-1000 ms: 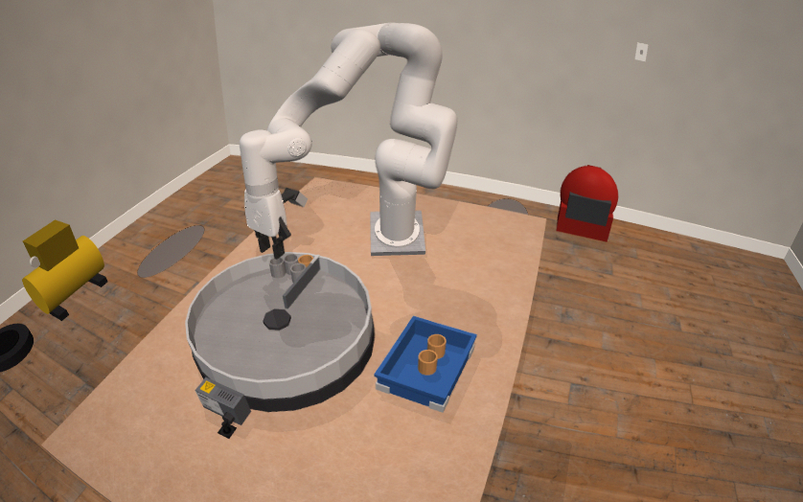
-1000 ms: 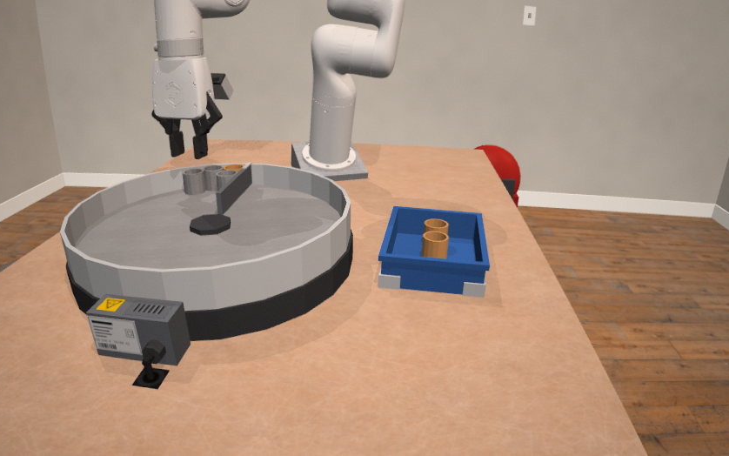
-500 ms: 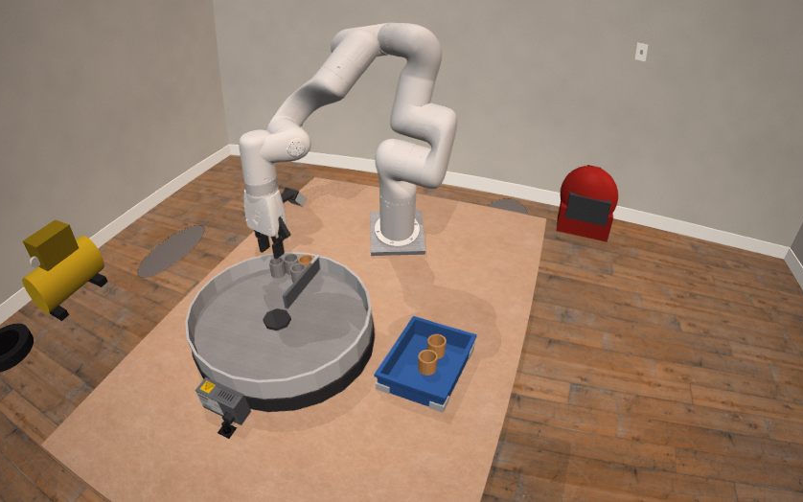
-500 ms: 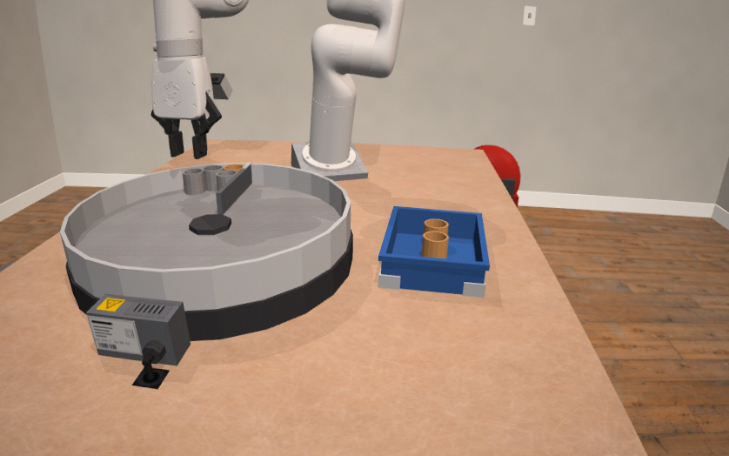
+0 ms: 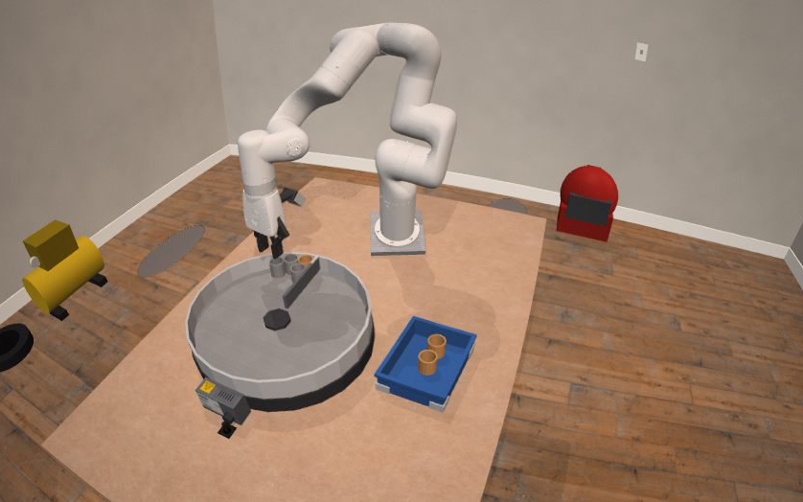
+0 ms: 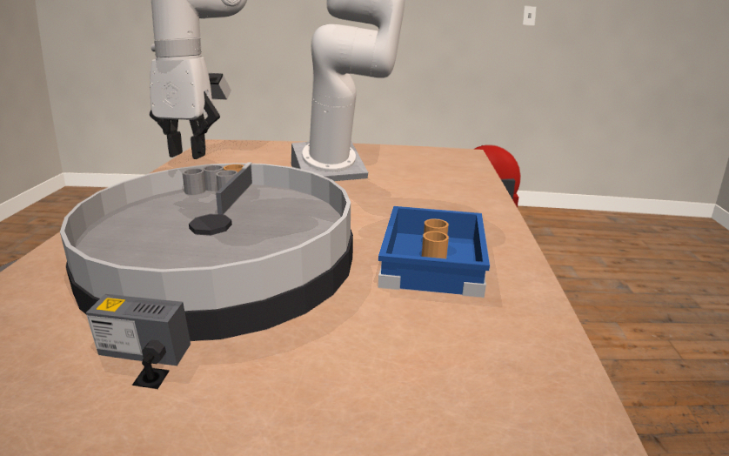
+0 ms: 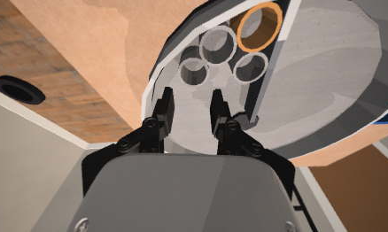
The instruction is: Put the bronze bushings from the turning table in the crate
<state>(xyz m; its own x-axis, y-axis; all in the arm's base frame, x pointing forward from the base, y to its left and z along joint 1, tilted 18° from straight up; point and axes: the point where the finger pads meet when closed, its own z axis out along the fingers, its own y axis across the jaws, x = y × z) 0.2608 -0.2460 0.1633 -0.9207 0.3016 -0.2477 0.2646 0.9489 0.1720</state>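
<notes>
Right now my hand is 150 mm short of the turning table, 80 mm to the right of it and 90 mm above it. Also, from my hand: blue crate: 140 mm ahead, 420 mm to the left, 120 mm below.
</notes>
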